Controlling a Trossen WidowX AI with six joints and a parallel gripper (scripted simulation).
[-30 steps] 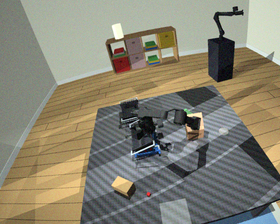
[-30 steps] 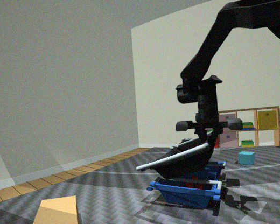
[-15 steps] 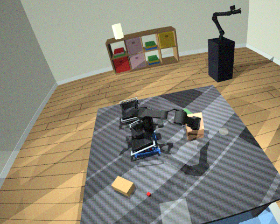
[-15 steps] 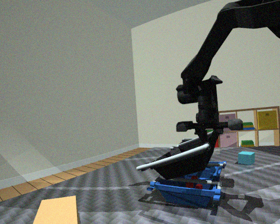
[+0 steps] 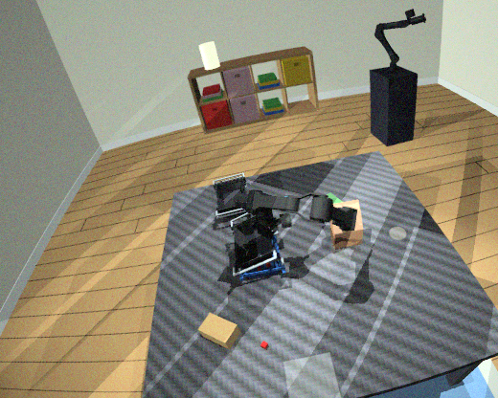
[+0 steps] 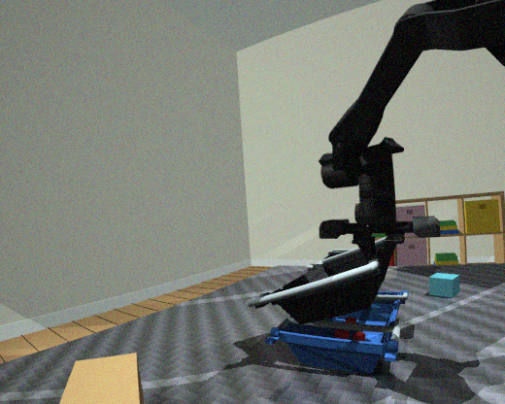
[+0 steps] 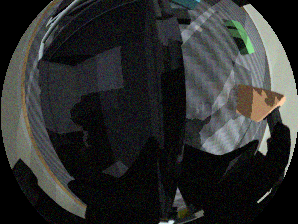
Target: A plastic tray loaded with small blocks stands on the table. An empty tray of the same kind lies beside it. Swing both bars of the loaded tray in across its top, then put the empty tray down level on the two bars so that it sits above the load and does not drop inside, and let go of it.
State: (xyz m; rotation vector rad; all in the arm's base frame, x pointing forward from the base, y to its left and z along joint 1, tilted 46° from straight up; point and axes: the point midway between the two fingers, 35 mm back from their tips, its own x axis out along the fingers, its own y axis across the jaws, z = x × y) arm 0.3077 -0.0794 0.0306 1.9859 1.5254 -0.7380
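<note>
Right now my gripper tip is 7 cm short of the dark tray, 1 cm to the left of it and 1 cm below it. Also, from my gripper tip: cyan cube 16 cm behind, 29 cm to the right, 9 cm below; then flat tan block 27 cm ahead, 31 cm to the left, 8 cm below; then green block 35 cm behind, 19 cm to the right, 9 cm below.
</note>
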